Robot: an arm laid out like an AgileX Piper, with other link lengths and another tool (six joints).
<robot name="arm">
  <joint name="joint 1" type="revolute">
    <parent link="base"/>
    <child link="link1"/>
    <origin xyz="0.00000 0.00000 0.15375"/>
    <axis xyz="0 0 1"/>
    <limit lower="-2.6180" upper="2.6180"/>
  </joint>
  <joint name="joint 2" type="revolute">
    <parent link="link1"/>
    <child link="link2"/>
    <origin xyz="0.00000 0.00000 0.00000"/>
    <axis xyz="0 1 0"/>
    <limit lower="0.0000" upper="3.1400"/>
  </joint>
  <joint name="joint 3" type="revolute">
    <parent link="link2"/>
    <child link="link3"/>
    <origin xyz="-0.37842 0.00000 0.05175"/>
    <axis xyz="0 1 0"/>
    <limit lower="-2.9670" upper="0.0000"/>
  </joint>
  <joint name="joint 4" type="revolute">
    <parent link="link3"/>
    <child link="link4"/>
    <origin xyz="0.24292 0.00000 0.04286"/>
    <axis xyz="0.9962 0 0.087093"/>
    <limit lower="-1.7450" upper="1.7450"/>
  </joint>
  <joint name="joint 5" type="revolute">
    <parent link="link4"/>
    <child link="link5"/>
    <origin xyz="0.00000 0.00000 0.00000"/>
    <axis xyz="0 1 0"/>
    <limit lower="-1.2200" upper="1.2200"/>
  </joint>
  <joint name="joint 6" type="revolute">
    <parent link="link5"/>
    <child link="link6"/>
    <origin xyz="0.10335 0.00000 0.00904"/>
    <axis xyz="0.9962 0 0.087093"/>
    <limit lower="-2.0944" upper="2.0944"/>
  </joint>
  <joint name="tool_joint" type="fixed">
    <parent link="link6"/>
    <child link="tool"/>
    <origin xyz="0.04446 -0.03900 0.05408" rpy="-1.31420 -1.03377 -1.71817"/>
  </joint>
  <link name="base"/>
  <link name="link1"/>
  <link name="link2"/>
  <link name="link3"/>
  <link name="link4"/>
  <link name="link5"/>
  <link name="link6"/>
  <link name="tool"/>
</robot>
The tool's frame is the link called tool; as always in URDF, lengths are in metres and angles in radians.
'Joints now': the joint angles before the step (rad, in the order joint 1, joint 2, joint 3, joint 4, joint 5, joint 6). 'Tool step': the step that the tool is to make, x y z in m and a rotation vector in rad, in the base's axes. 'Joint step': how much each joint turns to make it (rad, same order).
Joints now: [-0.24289 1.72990 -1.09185 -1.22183 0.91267 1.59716]
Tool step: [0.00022 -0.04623 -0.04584 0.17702 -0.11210 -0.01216]
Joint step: [-0.15644 0.05762 0.00000 0.08014 -0.25531 0.01677]
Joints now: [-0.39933 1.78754 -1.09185 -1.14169 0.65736 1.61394]
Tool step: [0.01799 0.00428 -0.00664 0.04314 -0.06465 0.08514]
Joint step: [-0.00030 0.00495 -0.00001 0.00648 -0.11733 -0.00283]
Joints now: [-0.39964 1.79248 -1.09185 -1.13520 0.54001 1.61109]
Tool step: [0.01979 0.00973 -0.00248 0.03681 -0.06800 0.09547]
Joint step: [0.01009 0.00001 -0.00002 -0.00001 -0.11519 0.00002]
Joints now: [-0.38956 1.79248 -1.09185 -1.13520 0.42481 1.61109]
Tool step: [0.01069 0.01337 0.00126 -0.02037 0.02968 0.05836]
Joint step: [0.03590 0.00000 -0.00002 0.00409 0.00747 -0.04546]
